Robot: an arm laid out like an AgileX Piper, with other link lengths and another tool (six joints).
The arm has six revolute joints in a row. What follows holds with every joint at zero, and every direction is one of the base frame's. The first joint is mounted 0.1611 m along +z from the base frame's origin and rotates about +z. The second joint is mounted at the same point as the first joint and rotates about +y. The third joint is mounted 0.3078 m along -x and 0.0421 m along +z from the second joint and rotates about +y. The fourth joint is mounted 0.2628 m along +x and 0.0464 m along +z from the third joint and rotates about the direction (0.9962, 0, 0.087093). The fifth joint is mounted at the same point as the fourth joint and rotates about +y. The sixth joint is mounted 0.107 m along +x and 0.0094 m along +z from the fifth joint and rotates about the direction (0.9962, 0, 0.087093). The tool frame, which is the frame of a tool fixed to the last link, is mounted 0.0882 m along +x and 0.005 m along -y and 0.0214 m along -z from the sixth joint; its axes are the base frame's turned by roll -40.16, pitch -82.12 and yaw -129.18 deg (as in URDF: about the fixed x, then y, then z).
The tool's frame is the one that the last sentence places.
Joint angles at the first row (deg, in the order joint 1, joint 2, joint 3, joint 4, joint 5, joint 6):
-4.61 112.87 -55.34 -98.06 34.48 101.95
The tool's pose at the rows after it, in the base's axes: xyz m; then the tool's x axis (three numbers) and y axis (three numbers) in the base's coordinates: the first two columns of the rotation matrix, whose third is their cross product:
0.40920, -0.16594, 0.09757, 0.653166, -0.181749, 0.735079, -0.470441, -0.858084, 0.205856
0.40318, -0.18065, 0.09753, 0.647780, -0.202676, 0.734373, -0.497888, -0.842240, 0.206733
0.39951, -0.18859, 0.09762, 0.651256, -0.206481, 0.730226, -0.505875, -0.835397, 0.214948
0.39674, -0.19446, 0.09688, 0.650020, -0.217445, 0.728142, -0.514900, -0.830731, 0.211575
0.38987, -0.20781, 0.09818, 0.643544, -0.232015, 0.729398, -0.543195, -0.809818, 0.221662
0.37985, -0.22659, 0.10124, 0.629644, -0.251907, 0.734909, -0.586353, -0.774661, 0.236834
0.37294, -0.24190, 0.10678, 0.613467, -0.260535, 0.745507, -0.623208, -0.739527, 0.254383
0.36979, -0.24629, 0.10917, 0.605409, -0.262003, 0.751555, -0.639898, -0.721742, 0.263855
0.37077, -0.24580, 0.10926, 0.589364, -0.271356, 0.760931, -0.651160, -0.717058, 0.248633
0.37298, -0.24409, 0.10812, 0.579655, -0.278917, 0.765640, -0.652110, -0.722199, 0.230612
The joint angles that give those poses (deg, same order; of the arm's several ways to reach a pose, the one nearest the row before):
-7.42 112.87 -55.34 -99.46 34.42 101.95
-9.53 112.87 -55.34 -99.61 34.29 101.88
-10.64 112.87 -55.34 -99.61 34.23 101.18
-11.64 112.87 -55.33 -99.63 33.79 101.05
-13.32 112.87 -55.34 -99.63 34.49 100.89
-15.59 112.87 -55.45 -99.63 35.88 100.89
-17.16 112.87 -55.90 -99.63 37.72 100.89
-17.41 112.87 -55.90 -99.63 39.02 101.26
-17.36 112.87 -55.90 -99.92 39.08 102.68
-17.36 112.87 -55.90 -100.36 38.35 103.78

